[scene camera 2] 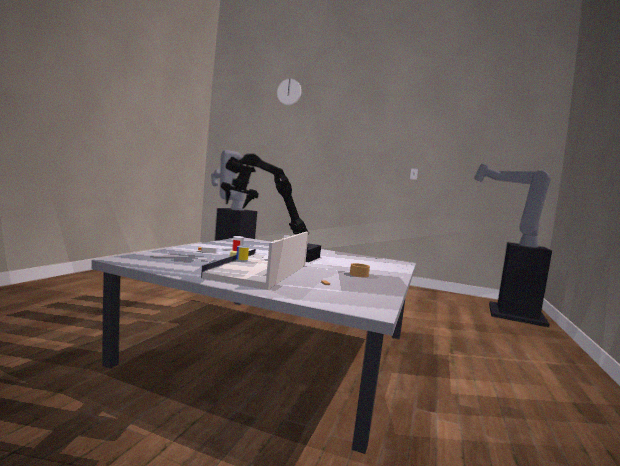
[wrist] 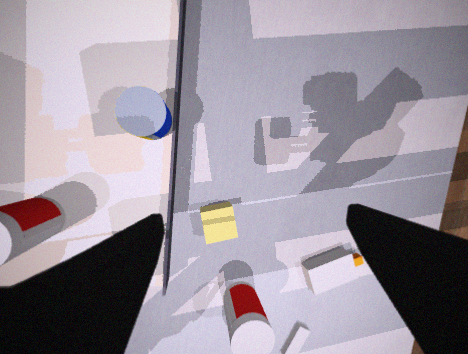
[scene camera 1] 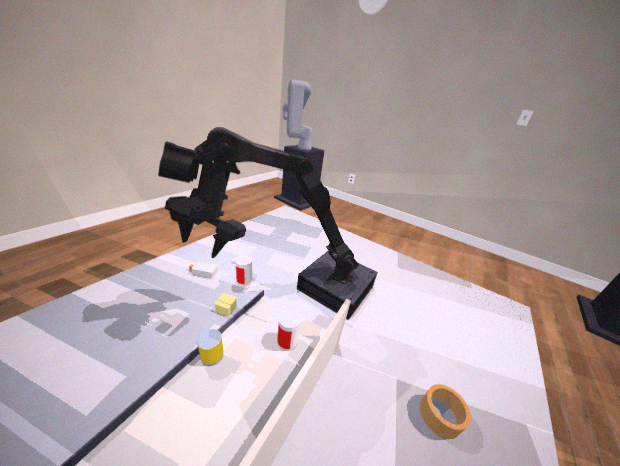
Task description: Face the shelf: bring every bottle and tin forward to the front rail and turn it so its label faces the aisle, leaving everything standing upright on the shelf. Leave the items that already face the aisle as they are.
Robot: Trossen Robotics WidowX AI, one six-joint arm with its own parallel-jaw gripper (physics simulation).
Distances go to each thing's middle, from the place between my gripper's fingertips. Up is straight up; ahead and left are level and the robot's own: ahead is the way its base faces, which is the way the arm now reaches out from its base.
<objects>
My hand is 22 cm above the yellow tin [scene camera 1: 210, 346], 10 cm to the right of it and 5 cm short of it. From my hand the other things lie so: white shelf tray [scene camera 1: 224, 407] 27 cm below, 21 cm to the left, 7 cm ahead; then white bottle with orange cap [wrist: 337, 267] 26 cm below, 24 cm to the right, 11 cm behind; then yellow block [wrist: 218, 220] 26 cm below, 7 cm behind, 2 cm to the right.
</objects>
